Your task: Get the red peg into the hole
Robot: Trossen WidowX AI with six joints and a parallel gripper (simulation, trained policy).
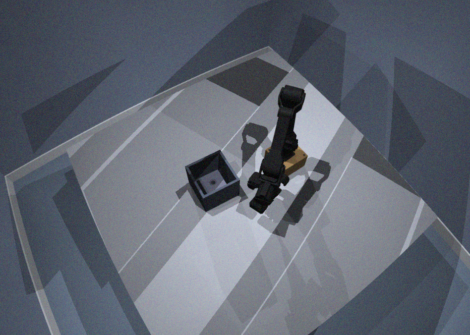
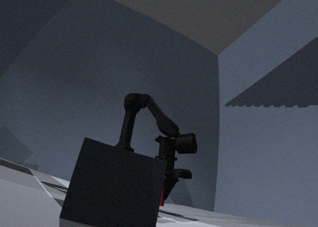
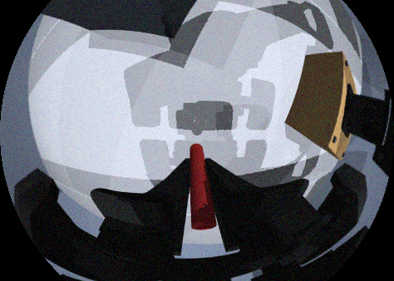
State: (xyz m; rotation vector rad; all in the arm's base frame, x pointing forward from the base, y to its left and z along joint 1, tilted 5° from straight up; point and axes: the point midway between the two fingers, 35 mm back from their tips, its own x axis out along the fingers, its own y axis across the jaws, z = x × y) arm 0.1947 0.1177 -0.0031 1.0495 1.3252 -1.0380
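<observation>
Now: gripper tip 210 mm to the left of the grey plate, 130 mm short of it and 10 mm above it. The rest, counted from my gripper tip: red peg 20 mm above.
</observation>
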